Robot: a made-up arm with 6 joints. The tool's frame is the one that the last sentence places.
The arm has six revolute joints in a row. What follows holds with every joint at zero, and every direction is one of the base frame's. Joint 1 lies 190.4 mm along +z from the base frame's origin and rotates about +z. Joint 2 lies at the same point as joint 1 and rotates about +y. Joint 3 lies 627.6 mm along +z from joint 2 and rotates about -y. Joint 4 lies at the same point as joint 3 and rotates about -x. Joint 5 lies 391.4 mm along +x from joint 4 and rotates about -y. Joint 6 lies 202.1 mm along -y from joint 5 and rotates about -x. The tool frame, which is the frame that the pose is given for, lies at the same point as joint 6; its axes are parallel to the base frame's.
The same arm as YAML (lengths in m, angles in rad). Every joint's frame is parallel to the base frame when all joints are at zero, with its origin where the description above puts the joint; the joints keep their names.
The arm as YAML. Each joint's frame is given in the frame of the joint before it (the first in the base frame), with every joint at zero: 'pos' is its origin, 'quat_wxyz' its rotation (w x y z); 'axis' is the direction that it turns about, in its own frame. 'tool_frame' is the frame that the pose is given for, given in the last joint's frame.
length_unit: m
angle_unit: rad
joints:
  - joint: joint 1
    pos: [0.0, 0.0, 0.1904]
    quat_wxyz: [1.0, 0.0, 0.0, 0.0]
    axis: [0.0, 0.0, 1.0]
  - joint: joint 2
    pos: [0.0, 0.0, 0.0]
    quat_wxyz: [1.0, 0.0, 0.0, 0.0]
    axis: [0.0, 1.0, 0.0]
  - joint: joint 3
    pos: [0.0, 0.0, 0.6276]
    quat_wxyz: [1.0, 0.0, 0.0, 0.0]
    axis: [0.0, -1.0, 0.0]
  - joint: joint 4
    pos: [0.0, 0.0, 0.0]
    quat_wxyz: [1.0, 0.0, 0.0, 0.0]
    axis: [-1.0, 0.0, 0.0]
  - joint: joint 5
    pos: [0.3914, 0.0, 0.0]
    quat_wxyz: [1.0, 0.0, 0.0, 0.0]
    axis: [0.0, -1.0, 0.0]
  - joint: joint 6
    pos: [0.0, -0.2021, 0.0]
    quat_wxyz: [1.0, 0.0, 0.0, 0.0]
    axis: [-1.0, 0.0, 0.0]
tool_frame:
  pos: [0.0, 0.0, 0.0]
  quat_wxyz: [1.0, 0.0, 0.0, 0.0]

